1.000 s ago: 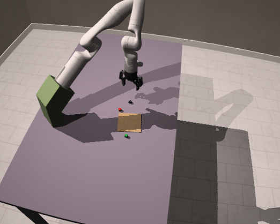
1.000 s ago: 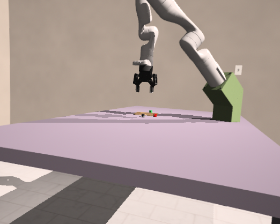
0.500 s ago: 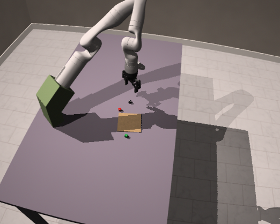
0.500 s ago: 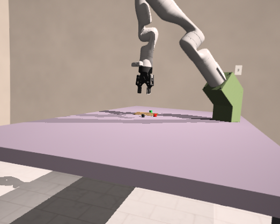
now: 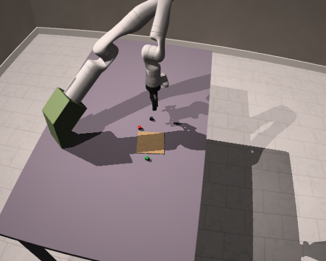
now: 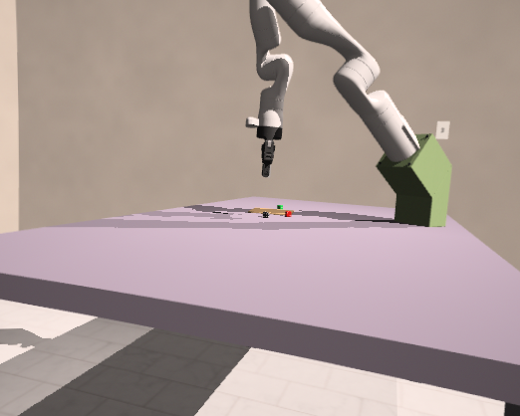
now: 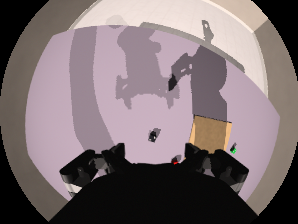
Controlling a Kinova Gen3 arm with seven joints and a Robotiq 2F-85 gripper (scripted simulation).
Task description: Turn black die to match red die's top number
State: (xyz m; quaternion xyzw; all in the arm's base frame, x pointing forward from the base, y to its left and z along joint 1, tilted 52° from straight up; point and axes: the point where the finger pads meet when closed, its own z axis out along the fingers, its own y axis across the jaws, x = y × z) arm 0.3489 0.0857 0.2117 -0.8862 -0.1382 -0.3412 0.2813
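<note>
My hand is 12 cm above the black die and 1 cm past it. The rest, counted from my hand: tan mat: 15 cm to the right, 13 cm below, 5 cm ahead; then green die: 26 cm to the right, 12 cm below, 7 cm ahead; then red die: 12 cm below, 9 cm to the right, 4 cm behind.
</note>
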